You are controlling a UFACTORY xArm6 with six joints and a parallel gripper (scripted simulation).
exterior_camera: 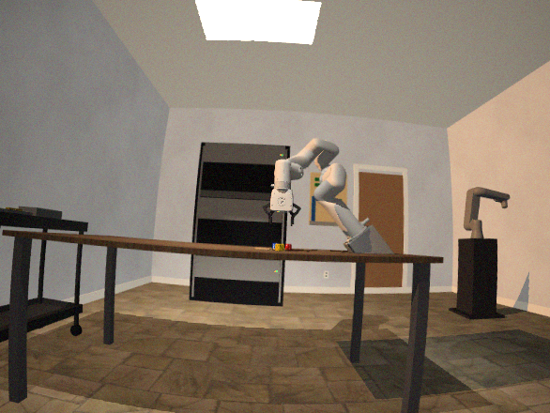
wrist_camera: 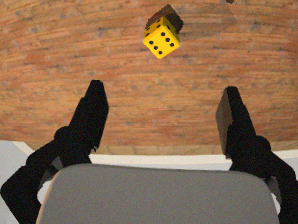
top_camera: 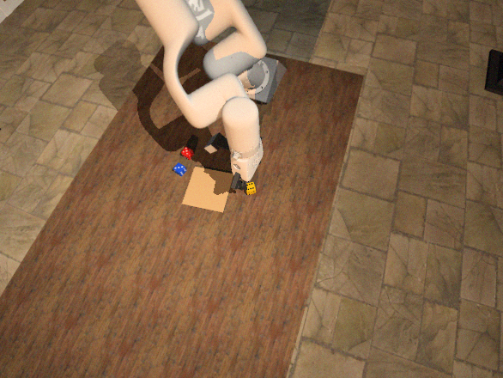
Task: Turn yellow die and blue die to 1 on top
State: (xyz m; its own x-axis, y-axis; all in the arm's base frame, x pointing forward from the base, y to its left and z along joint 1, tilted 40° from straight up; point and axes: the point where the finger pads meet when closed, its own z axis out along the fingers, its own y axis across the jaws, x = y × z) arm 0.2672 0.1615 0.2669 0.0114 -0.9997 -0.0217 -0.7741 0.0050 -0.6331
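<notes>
Now: hand 11 cm above the yellow die. From my hand the other things lie so: red die (3 cm behind, 26 cm to the right, 11 cm below); then tan mat (6 cm ahead, 13 cm to the right, 12 cm below); then blue die (4 cm ahead, 25 cm to the right, 11 cm below).
</notes>
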